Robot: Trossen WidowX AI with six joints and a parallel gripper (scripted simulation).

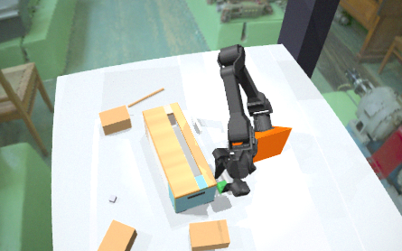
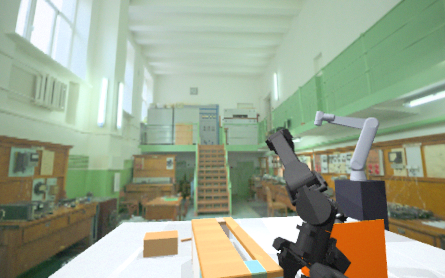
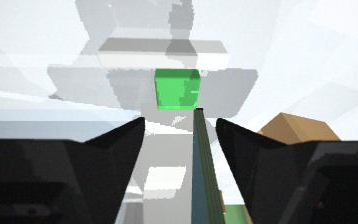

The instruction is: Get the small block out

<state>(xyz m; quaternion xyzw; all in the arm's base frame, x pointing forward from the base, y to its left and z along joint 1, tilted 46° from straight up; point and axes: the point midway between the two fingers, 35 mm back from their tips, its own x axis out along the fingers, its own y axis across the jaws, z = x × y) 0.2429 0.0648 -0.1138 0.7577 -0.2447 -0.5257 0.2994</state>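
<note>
The green block is 20 mm behind my gripper tip and 30 mm below it. Round my gripper tip: long tan box (50 mm ahead, 160 mm to the right, 20 mm above); thin stick (90 mm ahead, 550 mm to the right, 40 mm below).
</note>
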